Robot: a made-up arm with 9 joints. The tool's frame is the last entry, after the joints.
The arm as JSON. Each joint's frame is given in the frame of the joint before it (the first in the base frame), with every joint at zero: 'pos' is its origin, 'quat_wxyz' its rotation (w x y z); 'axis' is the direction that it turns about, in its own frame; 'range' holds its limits. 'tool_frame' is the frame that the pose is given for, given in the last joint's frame.
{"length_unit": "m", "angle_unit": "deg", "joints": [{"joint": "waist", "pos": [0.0, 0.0, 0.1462], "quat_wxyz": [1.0, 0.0, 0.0, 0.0], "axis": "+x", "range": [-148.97, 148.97]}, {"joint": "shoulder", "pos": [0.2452, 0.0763, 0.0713], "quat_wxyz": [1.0, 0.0, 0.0, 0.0], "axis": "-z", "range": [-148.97, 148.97]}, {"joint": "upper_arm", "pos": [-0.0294, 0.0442, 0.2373], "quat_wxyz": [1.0, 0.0, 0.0, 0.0], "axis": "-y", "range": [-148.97, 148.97]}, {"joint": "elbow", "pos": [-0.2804, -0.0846, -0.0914], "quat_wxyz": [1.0, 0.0, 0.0, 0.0], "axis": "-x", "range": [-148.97, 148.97]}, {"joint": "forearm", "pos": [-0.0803, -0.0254, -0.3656], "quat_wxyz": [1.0, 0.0, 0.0, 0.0], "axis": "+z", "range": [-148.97, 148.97]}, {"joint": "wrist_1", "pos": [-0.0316, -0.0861, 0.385], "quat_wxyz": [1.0, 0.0, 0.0, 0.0], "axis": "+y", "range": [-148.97, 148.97]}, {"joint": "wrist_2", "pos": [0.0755, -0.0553, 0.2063], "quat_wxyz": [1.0, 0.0, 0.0, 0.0], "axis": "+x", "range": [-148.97, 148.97]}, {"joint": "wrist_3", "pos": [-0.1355, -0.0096, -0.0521], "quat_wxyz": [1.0, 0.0, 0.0, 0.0], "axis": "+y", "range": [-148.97, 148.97]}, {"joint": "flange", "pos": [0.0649, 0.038, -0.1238], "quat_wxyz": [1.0, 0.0, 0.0, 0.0], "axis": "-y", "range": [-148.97, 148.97]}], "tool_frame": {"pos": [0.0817, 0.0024, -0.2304], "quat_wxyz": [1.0, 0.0, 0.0, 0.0]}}
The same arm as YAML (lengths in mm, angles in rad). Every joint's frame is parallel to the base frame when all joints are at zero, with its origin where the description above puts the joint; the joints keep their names.
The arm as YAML. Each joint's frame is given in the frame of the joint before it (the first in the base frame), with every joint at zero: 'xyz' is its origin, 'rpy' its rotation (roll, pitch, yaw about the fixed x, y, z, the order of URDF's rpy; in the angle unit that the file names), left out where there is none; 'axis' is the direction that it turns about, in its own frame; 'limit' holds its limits. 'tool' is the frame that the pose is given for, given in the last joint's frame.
units:
  length: mm
  angle: rad
joints:
  - name: waist
    type: revolute
    origin:
      xyz: [0.0, 0.0, 146.2]
    axis: "+x"
    limit:
      lower: -2.6
      upper: 2.6
  - name: shoulder
    type: revolute
    origin:
      xyz: [245.2, 76.3, 71.3]
    axis: "-z"
    limit:
      lower: -2.6
      upper: 2.6
  - name: upper_arm
    type: revolute
    origin:
      xyz: [-29.4, 44.2, 237.3]
    axis: "-y"
    limit:
      lower: -2.6
      upper: 2.6
  - name: elbow
    type: revolute
    origin:
      xyz: [-280.4, -84.6, -91.4]
    axis: "-x"
    limit:
      lower: -2.6
      upper: 2.6
  - name: forearm
    type: revolute
    origin:
      xyz: [-80.3, -25.4, -365.6]
    axis: "+z"
    limit:
      lower: -2.6
      upper: 2.6
  - name: wrist_1
    type: revolute
    origin:
      xyz: [-31.6, -86.1, 385.0]
    axis: "+y"
    limit:
      lower: -2.6
      upper: 2.6
  - name: wrist_2
    type: revolute
    origin:
      xyz: [75.5, -55.3, 206.3]
    axis: "+x"
    limit:
      lower: -2.6
      upper: 2.6
  - name: wrist_3
    type: revolute
    origin:
      xyz: [-135.5, -9.6, -52.1]
    axis: "+y"
    limit:
      lower: -2.6
      upper: 2.6
  - name: flange
    type: revolute
    origin:
      xyz: [64.9, 38.0, -123.8]
    axis: "-y"
    limit:
      lower: -2.6
      upper: 2.6
tool:
  origin:
    xyz: [81.7, 2.4, -230.4]

